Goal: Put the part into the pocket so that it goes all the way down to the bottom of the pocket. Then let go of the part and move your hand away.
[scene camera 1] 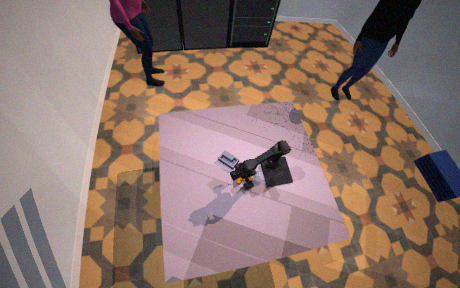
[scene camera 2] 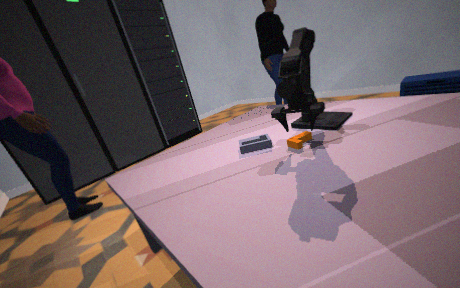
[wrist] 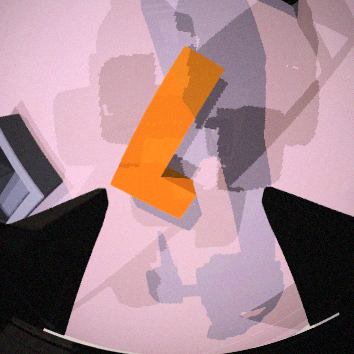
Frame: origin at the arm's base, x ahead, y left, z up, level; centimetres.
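Seen in the pictures: gripper, fingertip midpoint: [scene camera 1: 242, 179] [scene camera 2: 299, 131] [wrist: 186, 195]; arm's base at its link origin: [scene camera 1: 270, 165] [scene camera 2: 307, 119].
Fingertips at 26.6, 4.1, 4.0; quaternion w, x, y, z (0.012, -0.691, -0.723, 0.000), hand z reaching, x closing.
Note:
Offsets run from my fingertips to a thing's top centre, as dx, dy, dz. Level surfaces: height alone.
The orange L-shaped part @(-2.5, -0.2, -3.4) [scene camera 1: 240, 181] [scene camera 2: 298, 141] [wrist: 150, 132] lies flat on the table. In the wrist view its long leg runs from top right to lower left, and its short leg points to the lower right. The grey block with the pocket @(+2.5, -19.9, -2.7) [scene camera 1: 228, 160] [scene camera 2: 256, 146] [wrist: 37, 155] stands beside the part, at the left edge of the wrist view; part of its pocket shows there. My gripper [scene camera 1: 241, 180] [scene camera 2: 300, 129] [wrist: 186, 195] is open and empty. It hangs above the part, fingers pointing down. In scene camera 1 the gripper partly hides the part.
The pink table @(dz -6.4) [scene camera 1: 190, 145] [scene camera 2: 200, 200] carries the part, the block and the arm's dark base plate [scene camera 1: 278, 173] [scene camera 2: 327, 120], which is close behind the part in scene camera 2. Dark cabinets [scene camera 1: 205, 25], two people and a blue box [scene camera 1: 442, 175] are beyond the table.

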